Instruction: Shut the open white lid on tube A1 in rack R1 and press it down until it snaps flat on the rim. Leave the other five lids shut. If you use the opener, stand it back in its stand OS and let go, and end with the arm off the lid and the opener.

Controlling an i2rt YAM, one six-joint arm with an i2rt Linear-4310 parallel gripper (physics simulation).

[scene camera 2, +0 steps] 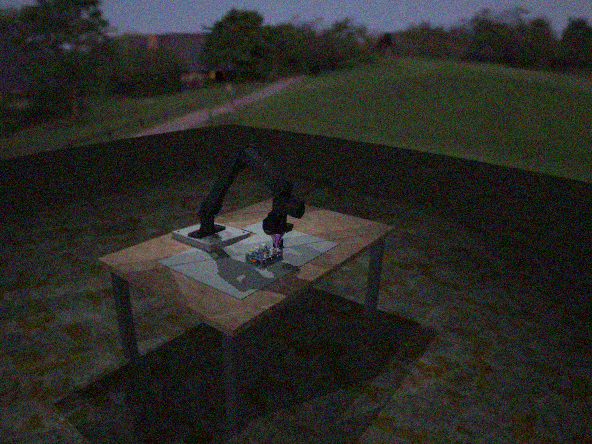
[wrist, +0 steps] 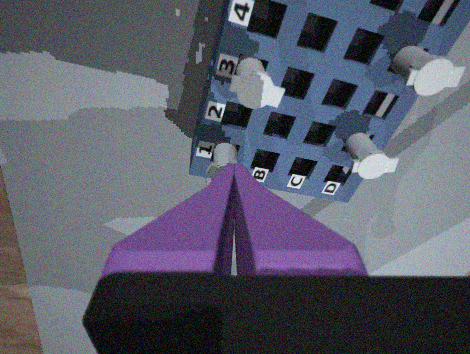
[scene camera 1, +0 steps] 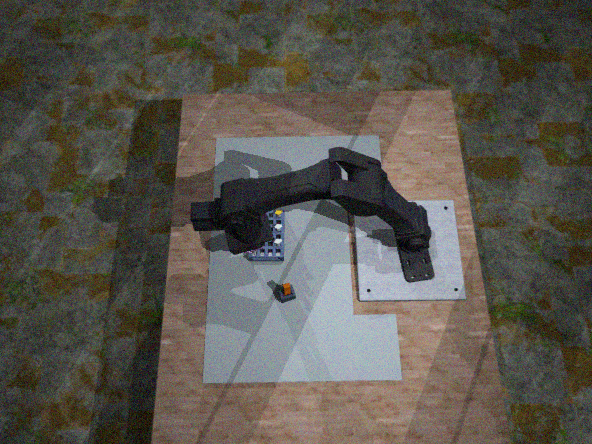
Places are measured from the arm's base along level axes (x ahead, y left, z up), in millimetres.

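Pixels of known places: gripper, fingertip midpoint: [scene camera 2: 277, 247] [wrist: 234, 176] [scene camera 1: 255, 248]; arm's base at its link origin: [scene camera 2: 207, 232] [scene camera 1: 410, 241].
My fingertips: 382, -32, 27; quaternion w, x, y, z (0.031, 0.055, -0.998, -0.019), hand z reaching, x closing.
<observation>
For each thing: its top centre in the pictures, then the offset to it from my fingertips, as dx, dy, dz. Level surfaces: height alone.
- blue rack R1 at its top centre: [wrist: 350, 73] [scene camera 1: 266, 228] [scene camera 2: 263, 248] -34, -47, +1
- A3 at its top centre: [wrist: 256, 91] -3, -38, +1
- D1 at its top centre: [wrist: 375, 166] -58, -10, +1
- D3 at its top centre: [wrist: 435, 77] -64, -48, +1
- orange opener at its top centre: [scene camera 1: 286, 285] -60, +114, +38
- grey mat at its surface level: dz -47
- wooden table at its surface level: dz -50
- yellow lid at its top centre: [scene camera 1: 278, 212] -69, -86, +1
The blue rack R1 [wrist: 305, 105] [scene camera 1: 267, 258] [scene camera 2: 260, 262] stands on the grey mat. In the wrist view, tube A1 [wrist: 224, 153] stands in the rack's corner hole beside label 1. Its upper end and lid are mostly hidden behind the fingertips, so the lid's state cannot be told. My gripper [wrist: 234, 176] [scene camera 2: 277, 245] is shut with nothing between its purple fingers, and its tips are over the top of A1. Tubes with white lids shut stand at A3 [wrist: 252, 87], D1 [wrist: 370, 160] and near D3 [wrist: 430, 72]. The orange opener [scene camera 1: 286, 288] stands upright in its dark stand [scene camera 1: 286, 297].
The grey mat [scene camera 1: 310, 360] lies on the wooden table [scene camera 1: 280, 410]. The arm's pale base plate [scene camera 1: 410, 292] is at the right in scene camera 1. The arm [scene camera 1: 295, 187] reaches over the mat and hides part of the rack there. A yellow lid [scene camera 1: 278, 212] shows on the rack.
</observation>
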